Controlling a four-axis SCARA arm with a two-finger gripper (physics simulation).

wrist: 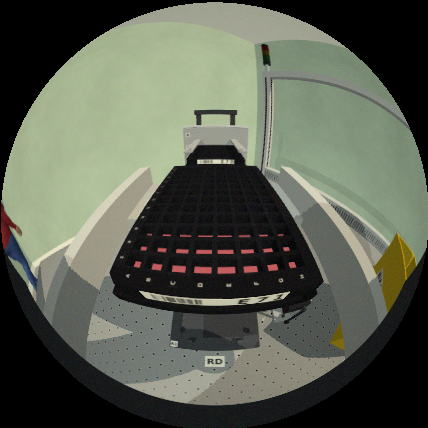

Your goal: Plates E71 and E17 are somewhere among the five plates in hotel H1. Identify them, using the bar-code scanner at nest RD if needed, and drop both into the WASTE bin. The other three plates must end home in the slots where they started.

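Places are measured from the arm's base along level axes (x ahead, y left, z up), in metres.
Pixels of known places: gripper, between the fingertips: [214,174].
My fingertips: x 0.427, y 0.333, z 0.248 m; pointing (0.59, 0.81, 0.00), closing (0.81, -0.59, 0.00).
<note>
Ahead of a thing's pixels: the offset from my fingertips to its top centre. "*": to the spot under its first point.
My gripper [214,174] is shut on plate E71 {dx -0.014, dy -0.020, dz -0.003 m} [215,215], a black well plate with pink in the wells near its label, and holds it level. Its barcode label faces the camera. Nest RD {dx -0.015, dy -0.021, dz -0.166 m} [216,336], a dark grey block, shows below and partly behind the plate; the plate is raised above it. Hotel H1 [216,134] stands behind, with plate E70 {dx +0.095, dy +0.129, dz -0.013 m} [215,161] in an upper slot; its lower slots are hidden by the held plate. The yellow WASTE bin [397,265] is at the right edge. Plate E17 does not show.
A small dark device {dx +0.078, dy -0.103, dz -0.153 m} [296,313], mostly hidden under the held plate's right front corner, stands beside the nest. A signal-light post {* dx +0.584, dy +0.358, dz +0.496 m} [266,55] and a fence frame are at the back right. A person in red and blue [14,245] shows at the left edge.
</note>
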